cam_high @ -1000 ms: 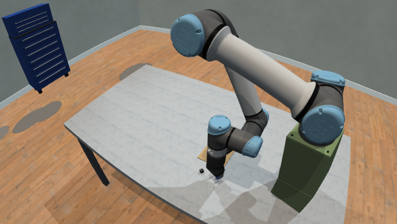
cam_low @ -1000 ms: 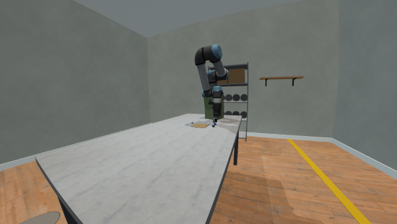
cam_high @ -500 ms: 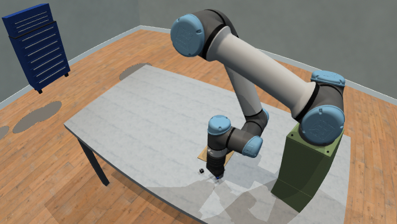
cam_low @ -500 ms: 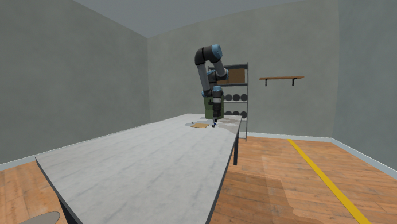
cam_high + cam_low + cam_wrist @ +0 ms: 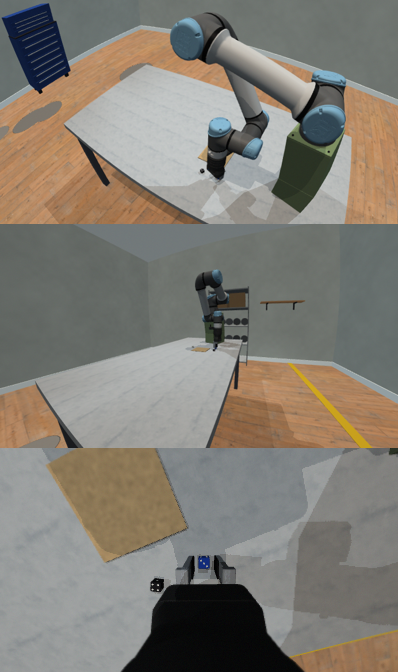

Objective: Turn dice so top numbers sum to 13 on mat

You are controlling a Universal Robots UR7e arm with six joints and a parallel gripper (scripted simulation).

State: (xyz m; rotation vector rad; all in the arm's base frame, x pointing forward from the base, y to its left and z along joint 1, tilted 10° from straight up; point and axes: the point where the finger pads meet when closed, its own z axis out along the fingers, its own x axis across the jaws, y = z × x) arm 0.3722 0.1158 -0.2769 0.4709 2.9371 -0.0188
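My hand is 20 mm above the blue die. Also, from my hand: tan mat: 80 mm ahead, 120 mm to the right, 30 mm below; then black die: 80 mm ahead, 10 mm to the left, 20 mm below; then white die: 20 mm ahead, 240 mm to the right, 20 mm below.
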